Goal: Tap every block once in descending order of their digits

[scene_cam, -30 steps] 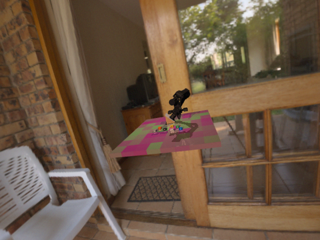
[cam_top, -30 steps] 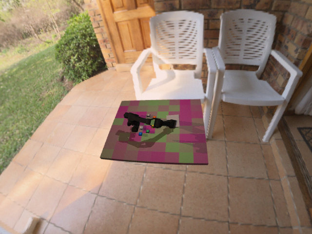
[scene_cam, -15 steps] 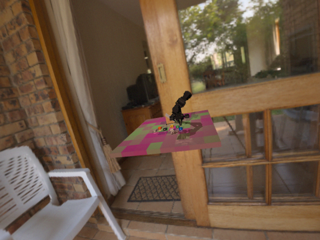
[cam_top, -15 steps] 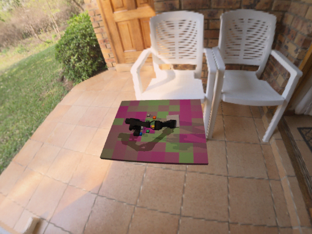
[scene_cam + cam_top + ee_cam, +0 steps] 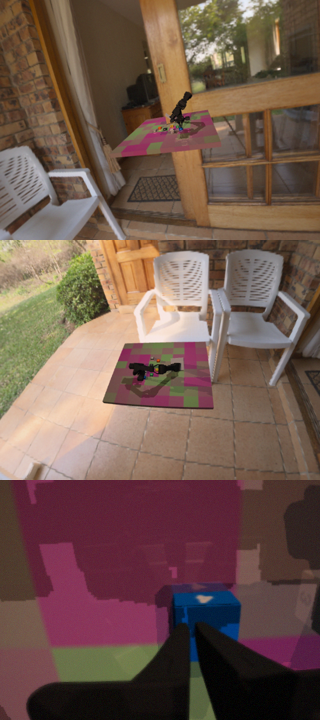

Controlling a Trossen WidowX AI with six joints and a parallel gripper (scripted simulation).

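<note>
The blue block is 1 cm to the right of my gripper tip and 1 cm below it. Round my gripper tip: yellow block marked 0 (13 cm to the right, 12 cm behind, 1 cm below); green block marked 2 (8 cm behind, 5 cm to the right, 1 cm below); white block marked 3 (9 cm to the right, 1 cm below, 1 cm ahead).
</note>
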